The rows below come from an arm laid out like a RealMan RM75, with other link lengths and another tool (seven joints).
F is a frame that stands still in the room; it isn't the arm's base.
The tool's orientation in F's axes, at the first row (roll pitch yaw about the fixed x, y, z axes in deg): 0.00, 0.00, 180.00
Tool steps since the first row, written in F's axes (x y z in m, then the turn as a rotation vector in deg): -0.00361, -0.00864, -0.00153, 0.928, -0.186, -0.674; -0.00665, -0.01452, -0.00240, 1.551, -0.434, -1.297; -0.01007, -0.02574, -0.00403, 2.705, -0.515, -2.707; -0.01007, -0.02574, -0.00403, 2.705, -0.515, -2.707; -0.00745, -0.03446, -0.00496, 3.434, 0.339, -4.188
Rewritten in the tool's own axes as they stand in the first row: 0.00361, 0.00864, -0.00153, -0.928, 0.186, -0.674; 0.00665, 0.01452, -0.00240, -1.551, 0.434, -1.297; 0.01007, 0.02574, -0.00403, -2.705, 0.515, -2.707; 0.01007, 0.02574, -0.00403, -2.705, 0.515, -2.707; 0.00745, 0.03446, -0.00496, -3.434, -0.339, -4.188
